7 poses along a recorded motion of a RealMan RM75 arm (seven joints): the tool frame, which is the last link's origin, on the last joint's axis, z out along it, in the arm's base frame.
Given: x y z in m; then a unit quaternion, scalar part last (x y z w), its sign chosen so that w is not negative.
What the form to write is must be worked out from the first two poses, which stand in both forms.
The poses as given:
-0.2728 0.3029 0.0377 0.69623 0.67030 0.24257 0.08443
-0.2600 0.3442 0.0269 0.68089 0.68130 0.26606 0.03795
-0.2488 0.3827 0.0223 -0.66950 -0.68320 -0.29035 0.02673
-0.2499 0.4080 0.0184 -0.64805 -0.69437 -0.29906 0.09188
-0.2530 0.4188 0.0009 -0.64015 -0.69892 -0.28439 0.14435
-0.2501 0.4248 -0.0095 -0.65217 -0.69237 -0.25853 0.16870
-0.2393 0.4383 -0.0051 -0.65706 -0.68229 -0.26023 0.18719
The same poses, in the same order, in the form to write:
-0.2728 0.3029 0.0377 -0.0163 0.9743 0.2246 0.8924 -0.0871 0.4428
-0.2600 0.3442 0.0269 -0.0699 0.9480 0.3106 0.9076 -0.0688 0.4142
-0.2488 0.3827 0.0223 -0.1021 0.8993 0.4253 0.9303 -0.0651 0.3609
-0.2499 0.4080 0.0184 -0.1432 0.8450 0.5152 0.9549 -0.0188 0.2962
-0.2530 0.4188 0.0009 -0.1387 0.8127 0.5659 0.9769 0.0187 0.2127
-0.2501 0.4248 -0.0095 -0.0924 0.8159 0.5708 0.9903 0.0157 0.1380
-0.2393 0.4383 -0.0051 -0.0665 0.7992 0.5974 0.9940 0.0011 0.1091

